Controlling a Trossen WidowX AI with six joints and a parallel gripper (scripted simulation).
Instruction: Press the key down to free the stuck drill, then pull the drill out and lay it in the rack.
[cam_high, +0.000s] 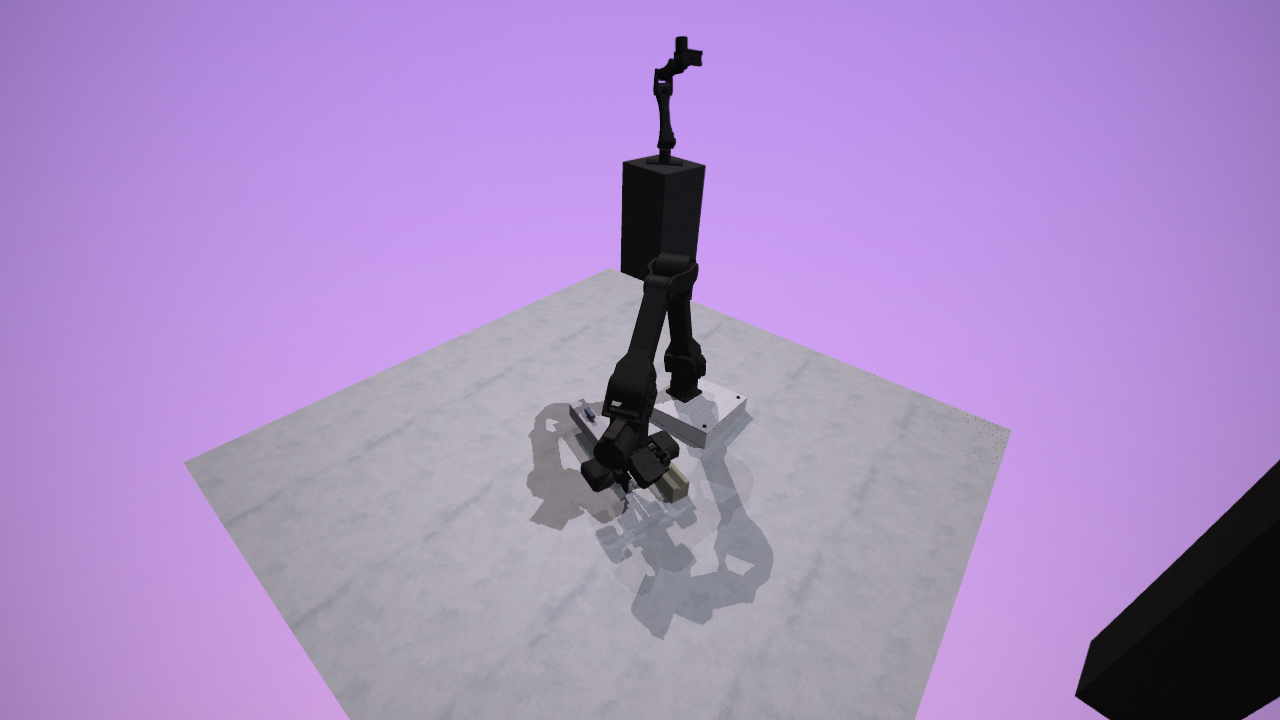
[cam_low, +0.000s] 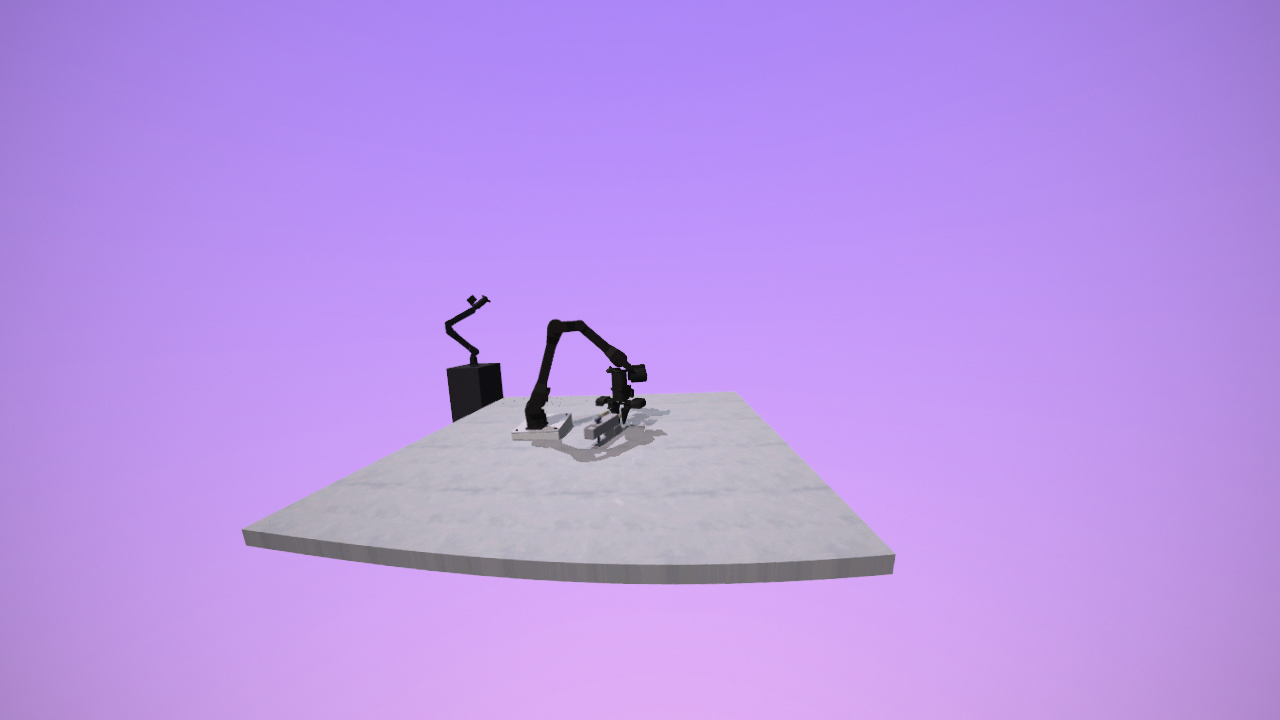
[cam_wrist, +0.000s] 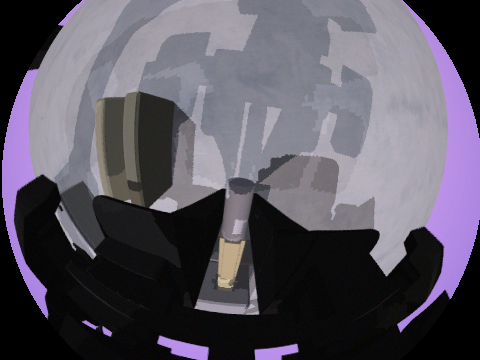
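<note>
My gripper tip is now 40 mm to the left of the drill, 40 mm below it and 10 mm past it. The rest, counted from my gripper tip: rack: 70 mm behind, 40 mm to the left, 10 mm above; then long grey block: 130 mm to the right, 30 mm behind, 30 mm above; then key: 170 mm to the right, 40 mm behind, 40 mm above.
</note>
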